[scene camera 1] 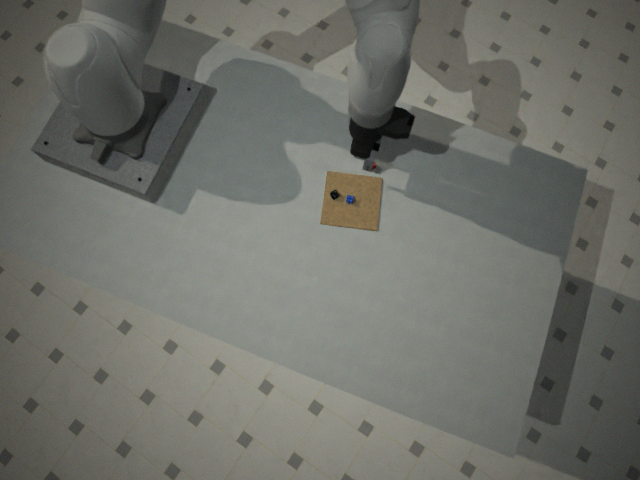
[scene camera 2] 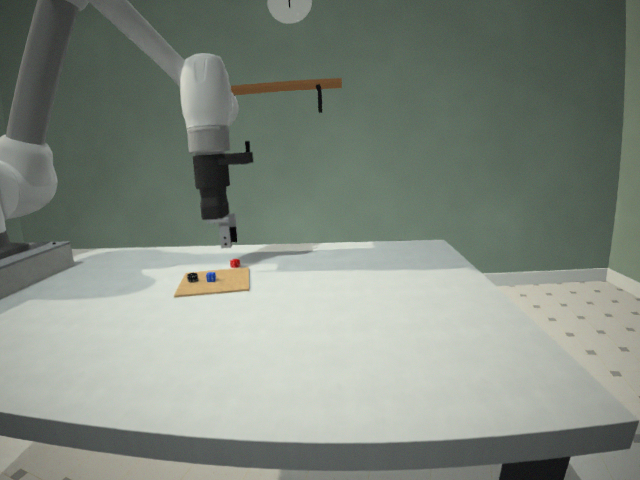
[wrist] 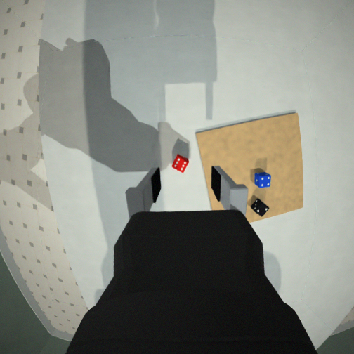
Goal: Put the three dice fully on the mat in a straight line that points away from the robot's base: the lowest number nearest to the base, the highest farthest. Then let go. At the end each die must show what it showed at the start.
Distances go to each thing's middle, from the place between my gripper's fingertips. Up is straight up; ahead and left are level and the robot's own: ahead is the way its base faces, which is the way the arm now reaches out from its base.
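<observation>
I see the tan square mat [scene camera 1: 363,213], and it is 20 mm behind my hand. The mat is also 50 mm below my hand and 100 mm to the right of it.
</observation>
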